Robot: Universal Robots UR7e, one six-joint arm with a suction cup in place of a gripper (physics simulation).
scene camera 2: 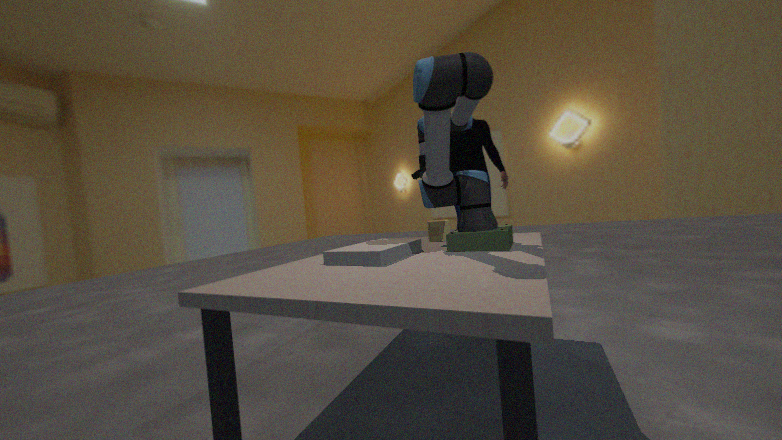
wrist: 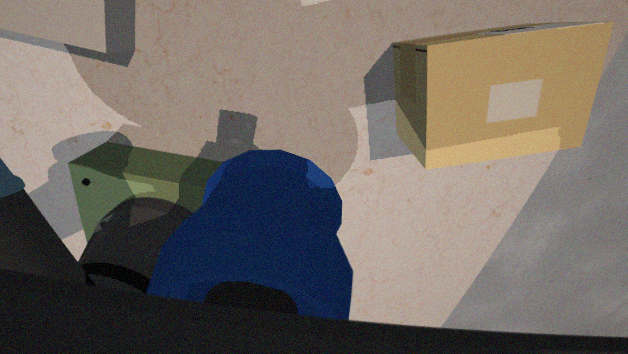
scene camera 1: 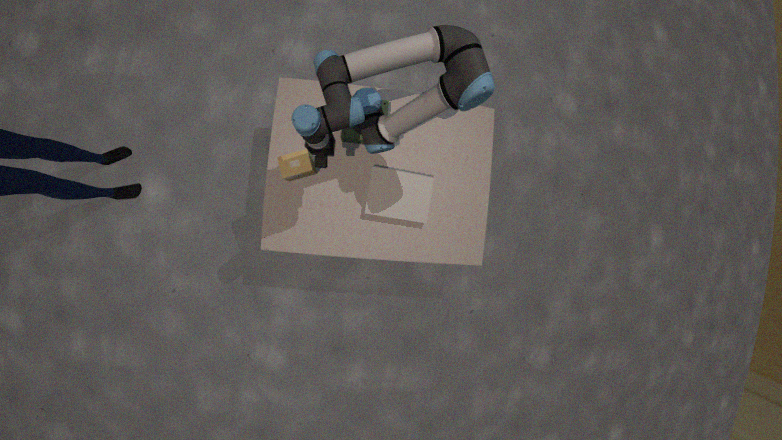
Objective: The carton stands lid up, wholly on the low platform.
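Where they show: hand at its tool point: (wrist: 272, 214); arm's base at its link origin: (scene camera 2: 477, 229).
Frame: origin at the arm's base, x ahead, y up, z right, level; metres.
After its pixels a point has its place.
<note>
The yellow-brown carton (scene camera 1: 295, 164) {x 0.238, y 0.029, z 0.323 m} (scene camera 2: 436, 230) {x 0.225, y -0.016, z 0.252 m} (wrist: 510, 95) {x 0.237, y 0.029, z 0.321 m} rests on the table near its left edge in scene camera 1, apart from the platform. A broad face with a pale square label faces up; a darker strip and short dark lines show on one side. I cannot tell for certain which face is the lid. The low grey-white platform (scene camera 1: 415, 197) {x 0.371, y -0.023, z -0.262 m} (scene camera 2: 360, 256) {x 0.341, y -0.039, z -0.346 m} (wrist: 50, 25) {x 0.242, y -0.022, z -0.092 m} lies farther right, its top bare and partly shaded. My suction gripper (scene camera 1: 322, 150) {x 0.214, y 0.191, z 0.152 m} hangs above the table just beside the carton in scene camera 1. Its blue cup (wrist: 270, 170) holds nothing. The contact with the table is hidden.
The green base block (scene camera 1: 351, 135) {x 0.080, y -0.001, z 0.068 m} (scene camera 2: 480, 239) {x -0.019, y -0.028, z -0.106 m} (wrist: 95, 195) {x 0.068, y -0.003, z -0.073 m} sits under the arm, between the carton and the table's right edge in scene camera 2. The table (scene camera 1: 459, 235) {x 0.567, y -0.071, z -0.529 m} (scene camera 2: 382, 290) {x 0.144, y -0.070, z -0.622 m} (wrist: 400, 225) {x 0.025, y -0.070, z 0.315 m} ends close beside the carton. A person (scene camera 1: 54, 150) (scene camera 2: 470, 147) stands beyond that edge.
</note>
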